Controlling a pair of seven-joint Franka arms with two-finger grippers.
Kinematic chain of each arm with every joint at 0, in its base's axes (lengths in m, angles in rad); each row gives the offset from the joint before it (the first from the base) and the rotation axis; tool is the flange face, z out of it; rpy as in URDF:
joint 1: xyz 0 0 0.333 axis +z
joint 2: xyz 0 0 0 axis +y
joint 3: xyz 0 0 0.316 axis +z
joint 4: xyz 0.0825 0 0 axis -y
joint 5: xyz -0.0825 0 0.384 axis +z
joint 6: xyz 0 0 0 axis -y
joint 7: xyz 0.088 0 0 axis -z
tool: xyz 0 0 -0.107 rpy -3.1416 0 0
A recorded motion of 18 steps. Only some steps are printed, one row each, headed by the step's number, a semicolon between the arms.
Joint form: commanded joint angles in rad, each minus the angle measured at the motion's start. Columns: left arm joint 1, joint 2, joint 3, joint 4, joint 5, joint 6, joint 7; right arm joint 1, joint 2, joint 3, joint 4, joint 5, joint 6, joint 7.
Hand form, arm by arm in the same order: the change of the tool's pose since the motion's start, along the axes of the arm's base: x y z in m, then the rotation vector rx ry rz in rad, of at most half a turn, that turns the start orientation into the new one. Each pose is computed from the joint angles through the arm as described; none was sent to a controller.
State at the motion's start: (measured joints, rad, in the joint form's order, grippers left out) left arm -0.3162 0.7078 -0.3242 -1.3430 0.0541 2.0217 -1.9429; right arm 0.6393 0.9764 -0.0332 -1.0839 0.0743 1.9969 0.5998
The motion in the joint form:
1: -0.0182 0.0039 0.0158 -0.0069 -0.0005 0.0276 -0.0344; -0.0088 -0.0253 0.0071 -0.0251 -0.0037 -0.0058 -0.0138
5: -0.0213 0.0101 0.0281 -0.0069 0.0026 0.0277 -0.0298; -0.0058 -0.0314 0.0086 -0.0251 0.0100 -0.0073 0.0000
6: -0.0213 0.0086 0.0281 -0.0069 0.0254 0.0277 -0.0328; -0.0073 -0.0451 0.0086 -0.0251 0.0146 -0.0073 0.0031
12: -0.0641 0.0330 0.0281 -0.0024 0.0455 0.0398 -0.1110; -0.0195 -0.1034 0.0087 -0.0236 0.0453 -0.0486 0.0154
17: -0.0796 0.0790 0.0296 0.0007 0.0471 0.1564 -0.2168; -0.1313 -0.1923 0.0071 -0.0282 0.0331 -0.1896 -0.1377
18: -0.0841 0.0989 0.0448 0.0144 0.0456 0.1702 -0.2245; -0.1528 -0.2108 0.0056 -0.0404 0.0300 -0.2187 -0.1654
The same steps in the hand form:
1: -0.0014 -0.0049 -0.0053 0.0018 -0.0116 0.0309; -0.0008 -0.0048 0.0073 0.0003 0.0066 0.0104
5: 0.0011 -0.0007 -0.0111 0.0133 -0.0110 0.0311; -0.0027 -0.0013 0.0119 0.0130 0.0105 -0.0058
6: 0.0018 0.0003 -0.0102 0.0288 -0.0249 0.0238; -0.0012 -0.0012 0.0224 0.0243 0.0018 -0.0124
12: -0.0133 -0.0257 -0.0247 0.0470 -0.0189 0.0515; 0.0026 -0.0069 0.0644 0.0592 0.0042 -0.0467
17: -0.0102 -0.0401 -0.0460 -0.0020 -0.0559 0.1567; 0.0348 -0.0865 0.1181 0.0393 0.0434 0.0081
18: -0.0039 -0.0368 -0.0547 -0.0011 -0.0619 0.1756; 0.0379 -0.1040 0.1240 0.0299 0.0617 0.0155

